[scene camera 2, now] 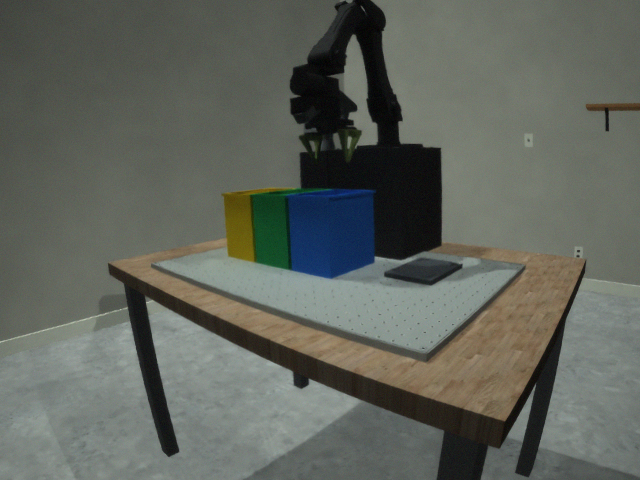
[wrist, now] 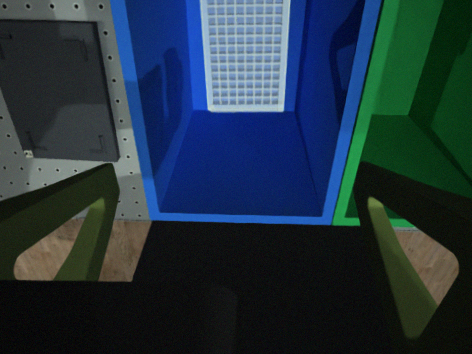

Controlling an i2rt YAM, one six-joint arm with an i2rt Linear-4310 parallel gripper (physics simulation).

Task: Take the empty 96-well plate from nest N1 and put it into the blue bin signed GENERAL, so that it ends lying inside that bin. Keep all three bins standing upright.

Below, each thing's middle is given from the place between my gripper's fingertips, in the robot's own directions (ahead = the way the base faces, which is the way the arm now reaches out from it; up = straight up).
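Yellow bin (scene camera 2: pixel 239 215): 260 mm to the right of my hand, 20 mm ahead of it, 160 mm below it. Green bin (scene camera 2: pixel 271 209): 130 mm to the right of my hand, 10 mm ahead of it and 160 mm below it. Blue bin (scene camera 2: pixel 332 232): 160 mm below my hand.
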